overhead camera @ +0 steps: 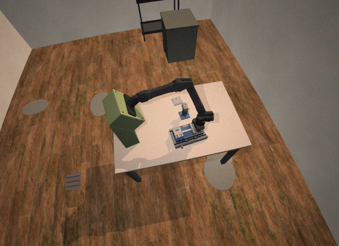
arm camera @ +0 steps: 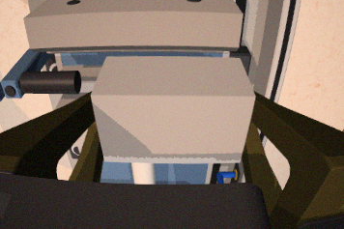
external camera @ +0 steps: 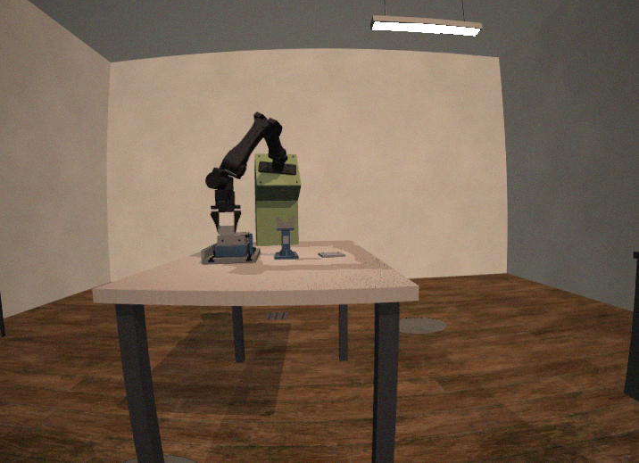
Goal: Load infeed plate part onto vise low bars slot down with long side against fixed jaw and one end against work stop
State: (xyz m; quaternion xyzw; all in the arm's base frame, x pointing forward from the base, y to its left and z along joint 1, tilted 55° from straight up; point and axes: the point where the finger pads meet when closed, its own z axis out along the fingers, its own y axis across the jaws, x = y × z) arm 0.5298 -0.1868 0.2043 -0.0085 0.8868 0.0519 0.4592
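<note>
The part is 1 cm below my hand. From my hand the other things lie so: moving jaw: 4 cm behind, 2 cm to the left, 4 cm below; dark work stop rod: 1 cm behind, 7 cm to the left, 2 cm below; grey jaw: 3 cm ahead, 2 cm to the left, 4 cm below.
</note>
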